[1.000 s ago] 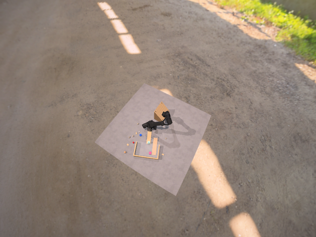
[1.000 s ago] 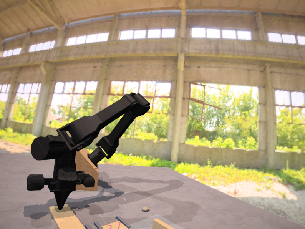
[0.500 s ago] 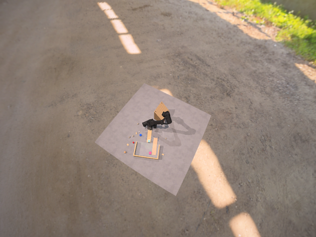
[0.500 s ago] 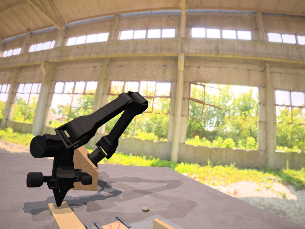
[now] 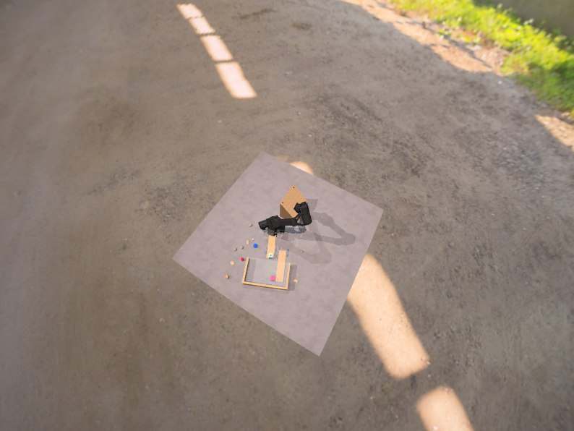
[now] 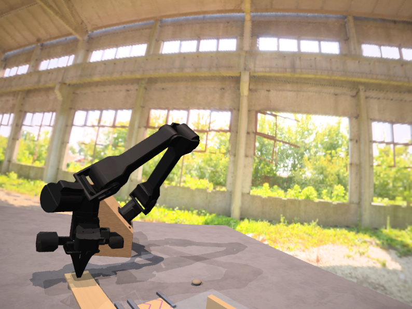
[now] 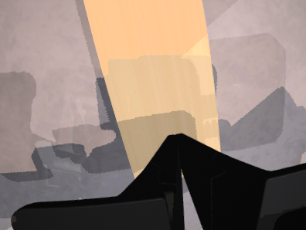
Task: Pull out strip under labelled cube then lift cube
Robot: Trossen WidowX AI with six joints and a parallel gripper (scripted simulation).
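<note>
The blue piece is 170 mm ahead of my gripper tip and 70 mm to the right of it. Round my gripper tip: red piece: 310 mm ahead, 100 mm to the right, 10 mm above.
</note>
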